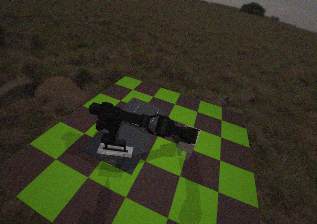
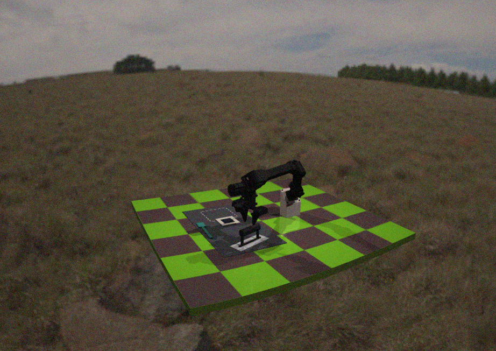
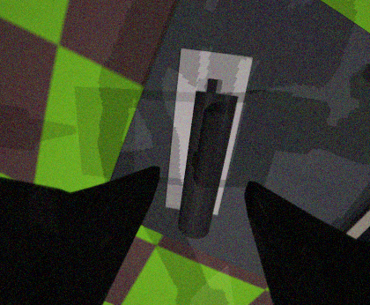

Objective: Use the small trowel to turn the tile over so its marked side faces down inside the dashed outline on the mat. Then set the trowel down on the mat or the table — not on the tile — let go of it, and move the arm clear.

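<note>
My gripper tip is 7 cm above the dark-handled trowel, 3 cm past it and 1 cm to the left of it. The rest, counted from my gripper tip: teal trowel 25 cm to the right, 15 cm ahead, 11 cm below; then pale tile 30 cm to the right, 11 cm below, 1 cm behind; then dark grey mat 23 cm to the right, 13 cm below, 1 cm ahead.
</note>
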